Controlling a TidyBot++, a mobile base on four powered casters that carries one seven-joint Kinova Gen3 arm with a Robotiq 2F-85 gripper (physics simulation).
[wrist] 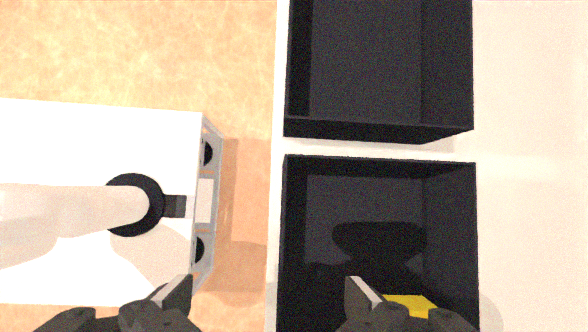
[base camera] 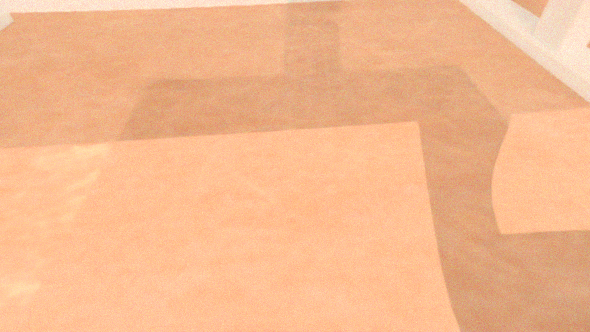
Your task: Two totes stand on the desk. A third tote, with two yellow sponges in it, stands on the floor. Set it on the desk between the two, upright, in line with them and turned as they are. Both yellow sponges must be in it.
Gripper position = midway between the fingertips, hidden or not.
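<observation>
You've got the gripper (wrist: 270, 292) showing there, and along with it there's a white desk (wrist: 522, 142) and a dark tote (wrist: 405, 226).
</observation>
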